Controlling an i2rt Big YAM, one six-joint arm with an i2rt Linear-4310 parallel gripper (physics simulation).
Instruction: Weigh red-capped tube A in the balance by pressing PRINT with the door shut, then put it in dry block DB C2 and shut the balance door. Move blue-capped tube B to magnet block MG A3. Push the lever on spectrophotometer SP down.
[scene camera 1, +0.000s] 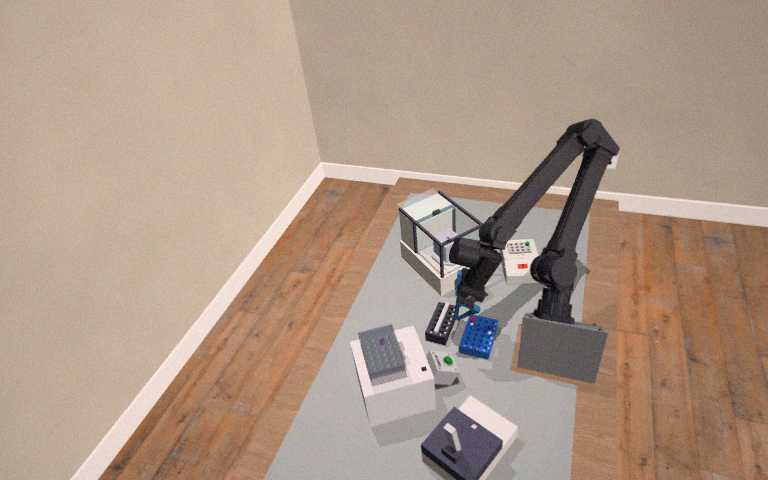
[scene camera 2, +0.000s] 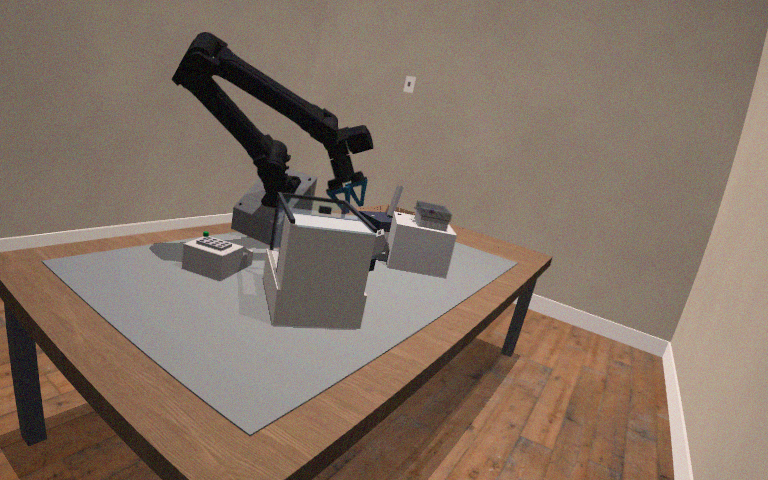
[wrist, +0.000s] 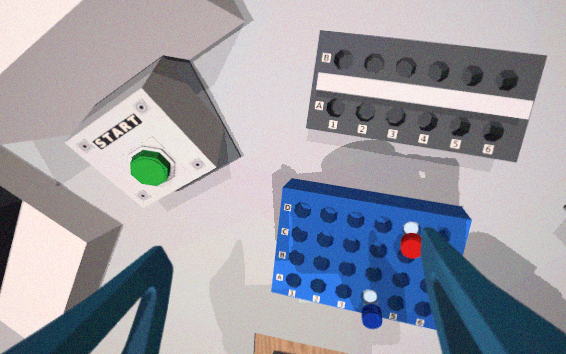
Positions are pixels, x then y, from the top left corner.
Labels:
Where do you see a box with green START button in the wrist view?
157, 133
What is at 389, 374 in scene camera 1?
A white block unit.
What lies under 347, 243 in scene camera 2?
A glass-box balance.

